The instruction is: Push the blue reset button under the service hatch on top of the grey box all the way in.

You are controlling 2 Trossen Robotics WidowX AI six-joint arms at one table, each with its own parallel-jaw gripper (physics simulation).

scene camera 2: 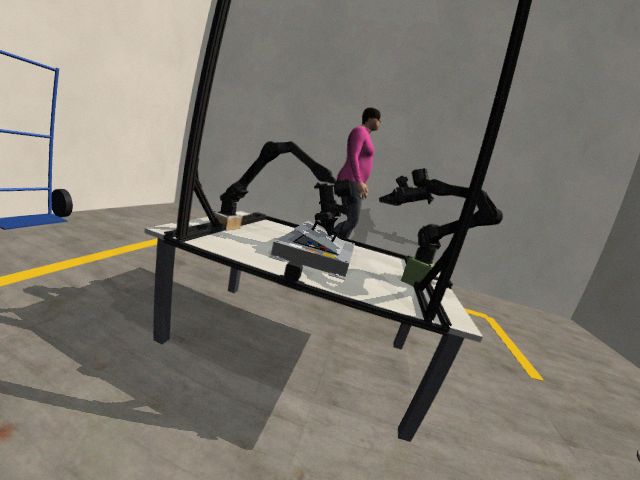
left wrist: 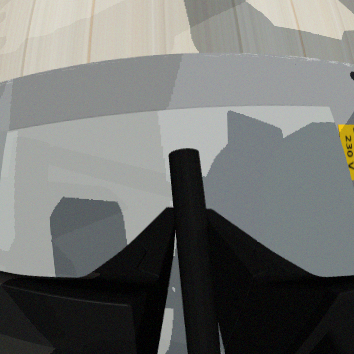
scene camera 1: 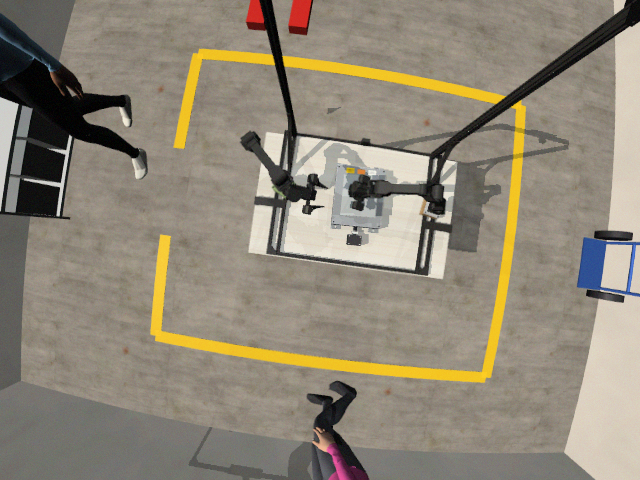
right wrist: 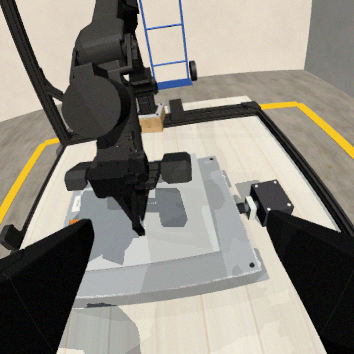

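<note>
The grey box (scene camera 1: 356, 223) (scene camera 2: 310, 257) (right wrist: 231, 220) stands on the table. Its service hatch (left wrist: 125, 165) (right wrist: 200, 225) is tilted partly up in scene camera 2. The blue reset button (scene camera 2: 310, 242) shows small in the dark opening beneath it; how deep it sits cannot be told. My left gripper (scene camera 2: 324, 232) (left wrist: 187, 216) (right wrist: 137, 219) is over the hatch, shut on the hatch's black handle bar (left wrist: 186, 175). Its fingertips are hidden in scene camera 1. My right gripper (scene camera 1: 322, 196) (scene camera 2: 383, 199) (right wrist: 180, 224) is open and empty, raised beside the box.
A small black block (scene camera 1: 354, 239) (right wrist: 272, 200) is joined to the box's side. A red part (scene camera 2: 322, 248) shows beside the blue button. Black rails (scene camera 1: 346, 262) border the table, with tall posts (scene camera 2: 201, 103) (scene camera 2: 496, 124). Two people stand on the floor around the table.
</note>
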